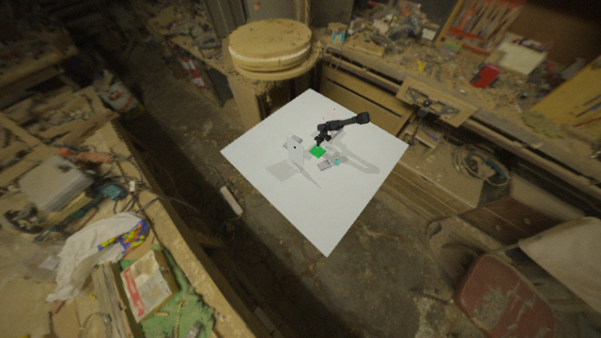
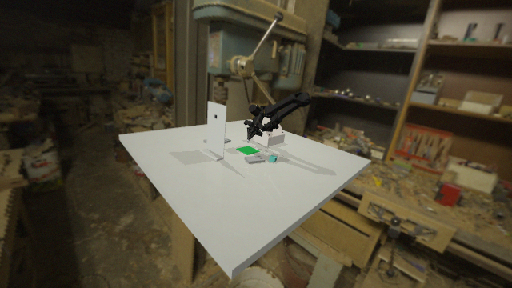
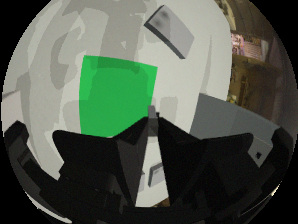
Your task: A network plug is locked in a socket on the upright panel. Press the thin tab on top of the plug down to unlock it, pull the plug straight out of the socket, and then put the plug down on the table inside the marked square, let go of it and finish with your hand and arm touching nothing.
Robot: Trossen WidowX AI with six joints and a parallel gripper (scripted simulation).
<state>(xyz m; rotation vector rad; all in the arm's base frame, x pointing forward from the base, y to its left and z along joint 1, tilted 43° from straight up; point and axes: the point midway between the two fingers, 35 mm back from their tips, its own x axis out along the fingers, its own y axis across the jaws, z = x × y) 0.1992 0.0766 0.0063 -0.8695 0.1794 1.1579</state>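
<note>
The green marked square is 10 mm behind my gripper tip and 80 mm below it. The rest, counted from my gripper tip: white upright panel 240 mm ahead, 20 mm to the right, 70 mm above; small teal block 60 mm behind, 200 mm to the left, 60 mm below; network plug right at my gripper tip.
</note>
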